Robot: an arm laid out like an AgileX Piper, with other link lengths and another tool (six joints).
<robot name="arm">
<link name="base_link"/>
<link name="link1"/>
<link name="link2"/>
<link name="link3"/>
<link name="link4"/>
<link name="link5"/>
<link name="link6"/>
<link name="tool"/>
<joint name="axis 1" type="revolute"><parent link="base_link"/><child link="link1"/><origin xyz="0 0 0.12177" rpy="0 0 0"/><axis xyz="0 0 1"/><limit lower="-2.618" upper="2.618"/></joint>
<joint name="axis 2" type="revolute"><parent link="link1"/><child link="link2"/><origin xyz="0 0 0" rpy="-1.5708 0 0"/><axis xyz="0 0 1"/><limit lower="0" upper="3.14"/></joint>
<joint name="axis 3" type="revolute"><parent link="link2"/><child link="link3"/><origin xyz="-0.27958 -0.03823 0" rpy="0 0 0"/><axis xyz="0 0 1"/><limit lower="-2.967" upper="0"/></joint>
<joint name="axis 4" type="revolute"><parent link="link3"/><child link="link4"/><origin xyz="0.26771 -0.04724 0" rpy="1.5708 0 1.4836"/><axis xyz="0 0 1"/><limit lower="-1.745" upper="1.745"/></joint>
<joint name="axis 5" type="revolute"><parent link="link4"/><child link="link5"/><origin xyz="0 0 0" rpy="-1.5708 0 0"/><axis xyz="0 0 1"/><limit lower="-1.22" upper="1.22"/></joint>
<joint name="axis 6" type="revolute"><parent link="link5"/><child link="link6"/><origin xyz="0 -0.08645 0" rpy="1.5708 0 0"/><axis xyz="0 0 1"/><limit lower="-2.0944" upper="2.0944"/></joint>
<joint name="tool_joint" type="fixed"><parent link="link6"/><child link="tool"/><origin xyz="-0.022 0.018 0.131" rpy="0 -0.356 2.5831"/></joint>
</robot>
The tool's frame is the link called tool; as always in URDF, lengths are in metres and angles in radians.
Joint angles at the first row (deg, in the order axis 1, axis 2, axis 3, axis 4, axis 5, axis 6):
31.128, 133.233, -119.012, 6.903, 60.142, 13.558
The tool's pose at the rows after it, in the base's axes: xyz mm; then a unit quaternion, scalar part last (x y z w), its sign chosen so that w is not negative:
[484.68 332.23 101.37 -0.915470 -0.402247 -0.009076 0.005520]
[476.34 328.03 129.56 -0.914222 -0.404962 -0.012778 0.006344]
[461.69 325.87 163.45 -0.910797 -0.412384 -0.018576 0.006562]
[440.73 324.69 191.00 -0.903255 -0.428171 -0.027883 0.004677]
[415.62 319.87 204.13 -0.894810 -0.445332 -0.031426 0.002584]
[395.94 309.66 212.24 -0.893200 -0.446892 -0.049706 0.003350]
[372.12 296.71 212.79 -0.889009 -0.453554 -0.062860 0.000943]
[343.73 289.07 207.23 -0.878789 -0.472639 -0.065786 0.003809]
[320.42 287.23 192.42 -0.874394 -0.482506 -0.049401 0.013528]
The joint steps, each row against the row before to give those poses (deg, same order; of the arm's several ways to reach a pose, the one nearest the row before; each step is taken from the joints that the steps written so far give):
0.001, -1.624, -0.002, 0.000, 1.662, 0.000
-0.001, -3.268, 0.002, 0.001, 2.852, -0.001
0.534, -4.073, 0.111, -0.092, 3.320, 0.001
0.993, -5.156, 3.091, -0.041, 1.141, -0.940
0.906, -5.853, 6.583, 0.225, -0.941, -1.511
0.369, -6.791, 9.185, 0.001, -4.468, -0.457
0.386, -6.868, 9.843, 0.003, -4.343, -1.139
0.721, -5.669, 8.494, 1.316, -2.920, -2.581
0.963, -2.611, 5.687, 1.696, -1.242, -0.901

